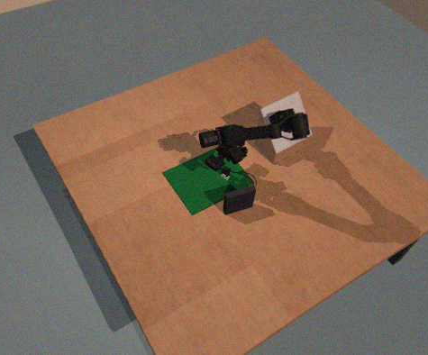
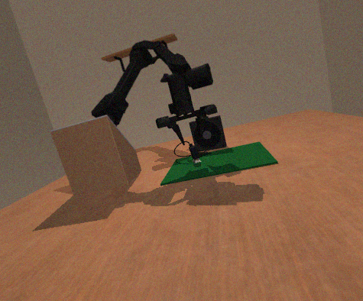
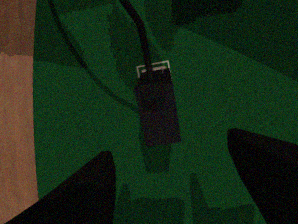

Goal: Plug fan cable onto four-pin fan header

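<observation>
The black plug lies 4 cm below my gripper tip and 1 cm to the left of it. The rest, counted from my gripper tip: green board (8 cm below, 6 cm ahead, 3 cm to the right); then dark square fan (15 cm to the left, 5 cm ahead, 1 cm below).
</observation>
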